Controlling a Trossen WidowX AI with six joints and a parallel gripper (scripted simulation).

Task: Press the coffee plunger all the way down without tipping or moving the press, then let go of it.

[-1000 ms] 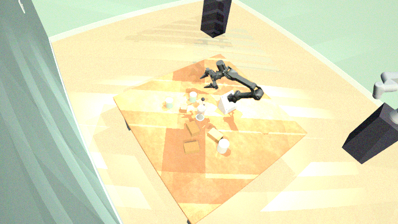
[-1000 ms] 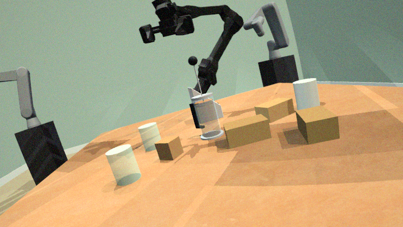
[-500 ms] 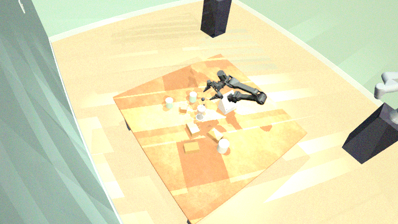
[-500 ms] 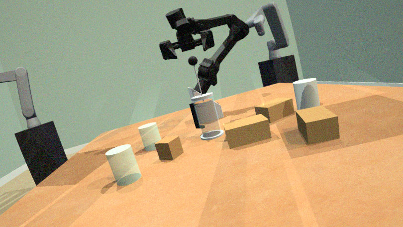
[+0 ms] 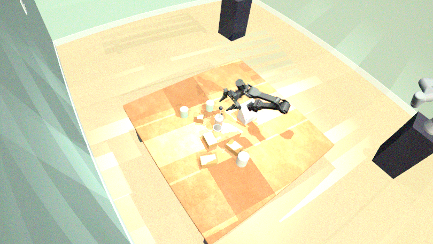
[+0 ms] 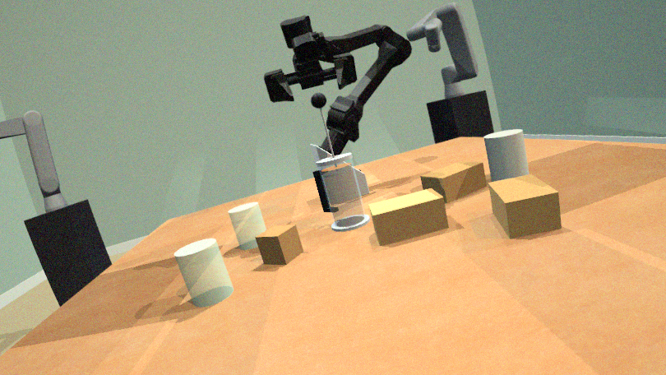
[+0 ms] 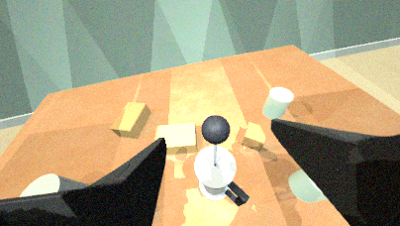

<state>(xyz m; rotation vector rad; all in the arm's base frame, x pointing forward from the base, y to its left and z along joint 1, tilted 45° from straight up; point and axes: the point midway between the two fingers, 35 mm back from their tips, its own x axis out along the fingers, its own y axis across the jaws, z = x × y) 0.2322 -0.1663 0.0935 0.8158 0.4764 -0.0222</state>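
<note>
My gripper tip is now 14 cm above the coffee press and 1 cm to the left of it. Also, from my gripper tip: brown cube (23 cm below, 15 cm to the right, 8 cm ahead).
</note>
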